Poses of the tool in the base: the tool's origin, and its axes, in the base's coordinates. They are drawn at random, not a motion.
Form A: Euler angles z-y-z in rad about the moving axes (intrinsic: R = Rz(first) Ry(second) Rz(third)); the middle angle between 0 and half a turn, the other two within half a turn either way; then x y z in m.
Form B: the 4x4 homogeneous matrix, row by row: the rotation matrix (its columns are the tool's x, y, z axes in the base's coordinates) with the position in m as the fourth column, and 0 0 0 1 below. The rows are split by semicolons. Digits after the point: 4 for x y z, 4 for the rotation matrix.
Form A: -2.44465 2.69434 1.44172 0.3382 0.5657 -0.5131
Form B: 0.7255 -0.6030 -0.3316 0.3382; -0.6859 -0.6726 -0.2776 0.5657; -0.0557 0.4289 -0.9016 -0.5131; 0 0 0 1
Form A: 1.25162 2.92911 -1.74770 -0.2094 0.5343 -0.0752
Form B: 0.9887 -0.1348 0.0662 -0.2094; -0.1456 -0.9689 0.2002 0.5343; 0.0371 -0.2076 -0.9775 -0.0752; 0 0 0 1
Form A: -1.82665 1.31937 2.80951 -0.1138 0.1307 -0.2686
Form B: 0.3749 -0.8941 -0.2451 -0.1138; 0.1450 0.3177 -0.9370 0.1307; 0.9156 0.3158 0.2488 -0.2686; 0 0 0 1
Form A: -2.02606 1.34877 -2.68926 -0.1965 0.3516 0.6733
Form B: -0.3055 -0.8501 -0.4289 -0.1965; 0.3701 0.3090 -0.8761 0.3516; 0.8774 -0.4263 0.2202 0.6733; 0 0 0 1
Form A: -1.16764 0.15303 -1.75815 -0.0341 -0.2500 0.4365
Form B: -0.9760 0.2096 0.0598 -0.0341; -0.2161 -0.9662 -0.1402 -0.2500; 0.0284 -0.1498 0.9883 0.4365; 0 0 0 1
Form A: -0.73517 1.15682 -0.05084 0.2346 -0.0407 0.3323
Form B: 0.2639 0.6850 0.6791 0.2346; -0.3071 0.7270 -0.6141 -0.0407; -0.9143 -0.0465 0.4023 0.3323; 0 0 0 1
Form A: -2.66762 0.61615 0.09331 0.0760 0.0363 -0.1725
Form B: -0.6805 0.5221 -0.5142 0.0760; -0.4538 -0.8512 -0.2638 0.0363; -0.5754 0.0538 0.8161 -0.1725; 0 0 0 1
